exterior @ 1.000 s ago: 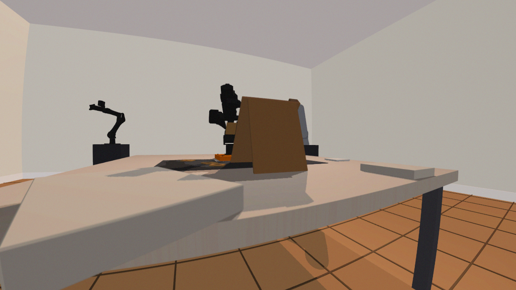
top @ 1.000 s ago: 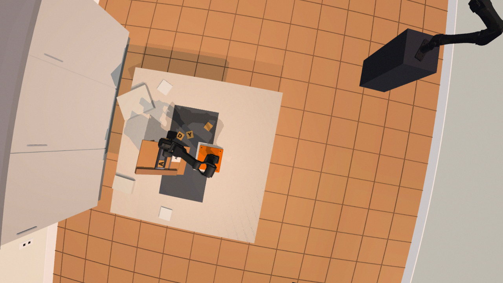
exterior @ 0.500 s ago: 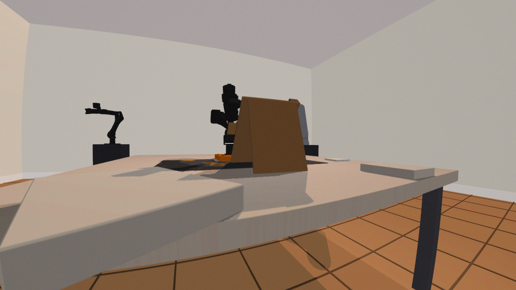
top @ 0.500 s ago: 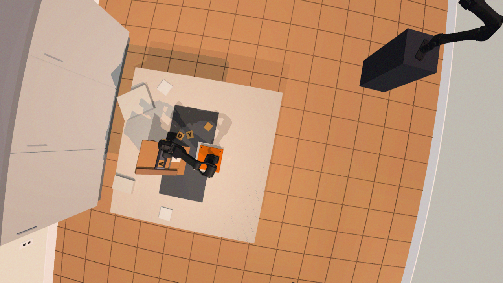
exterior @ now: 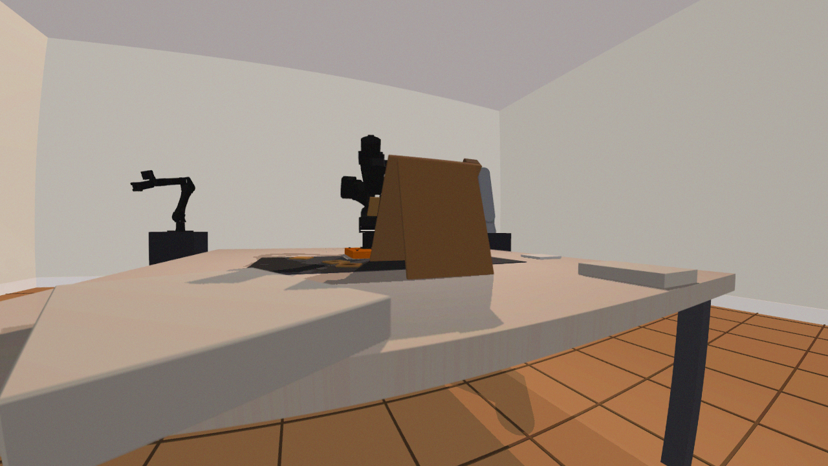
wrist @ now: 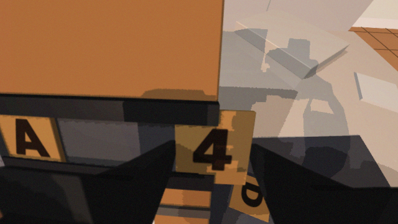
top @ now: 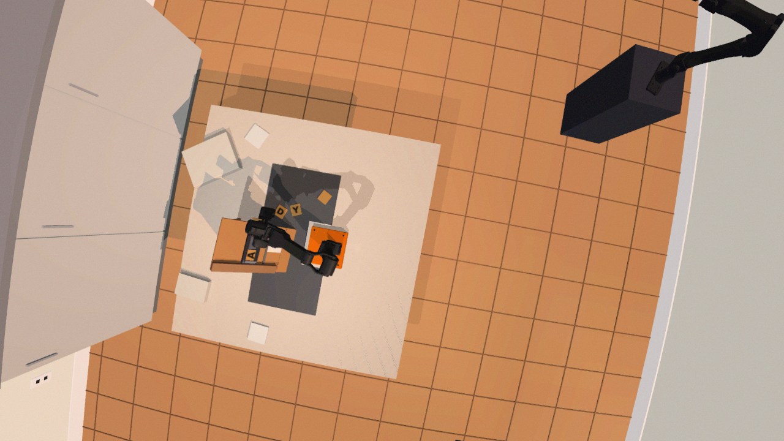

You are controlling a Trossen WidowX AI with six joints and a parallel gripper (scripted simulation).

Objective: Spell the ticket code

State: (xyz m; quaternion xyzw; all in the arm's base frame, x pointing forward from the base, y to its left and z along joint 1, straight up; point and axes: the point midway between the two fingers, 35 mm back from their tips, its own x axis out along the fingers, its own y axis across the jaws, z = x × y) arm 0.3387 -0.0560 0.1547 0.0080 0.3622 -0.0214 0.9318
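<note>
Now: gripper tip 100 mm to the right of the white ticket, 80 mm above it and 60 mm past it. The rest, counted from my gripper tip: tile marked d 150 mm below, 70 mm to the right, 30 mm behind; tile marked y 150 mm below, 110 mm behind, 100 mm to the right; blank tile 250 mm behind, 200 mm to the right, 150 mm below.
</note>
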